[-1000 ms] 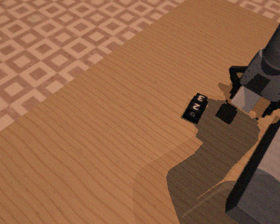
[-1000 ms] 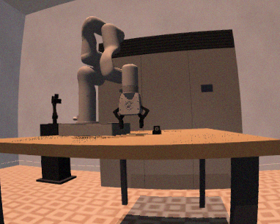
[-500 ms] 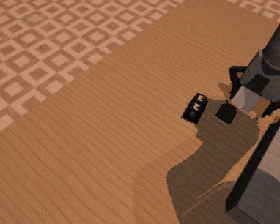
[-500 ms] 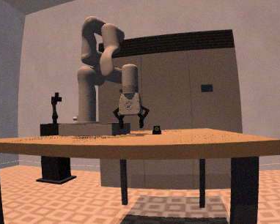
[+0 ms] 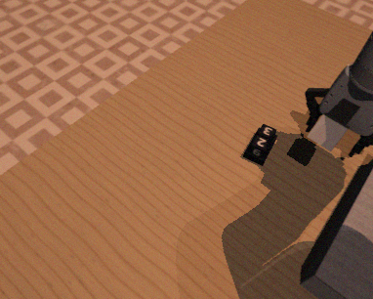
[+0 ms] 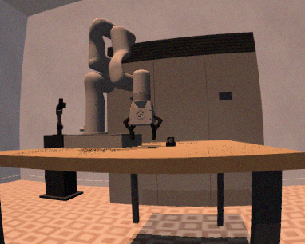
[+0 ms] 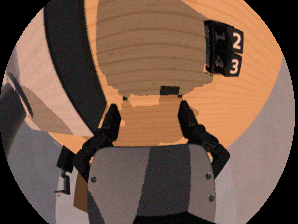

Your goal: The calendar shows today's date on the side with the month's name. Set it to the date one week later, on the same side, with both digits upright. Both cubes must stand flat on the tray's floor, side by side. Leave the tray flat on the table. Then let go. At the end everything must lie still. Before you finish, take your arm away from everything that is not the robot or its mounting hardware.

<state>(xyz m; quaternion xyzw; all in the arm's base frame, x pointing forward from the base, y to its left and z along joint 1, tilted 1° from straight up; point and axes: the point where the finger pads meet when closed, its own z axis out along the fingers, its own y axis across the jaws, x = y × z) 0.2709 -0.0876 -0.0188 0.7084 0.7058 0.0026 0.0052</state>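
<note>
Right now my hand is 100 mm short of the black digit cube, 100 mm to the right of it and 20 mm above it. Also, from my hand: black cube: 110 mm ahead, 70 mm to the left, 20 mm below.
</note>
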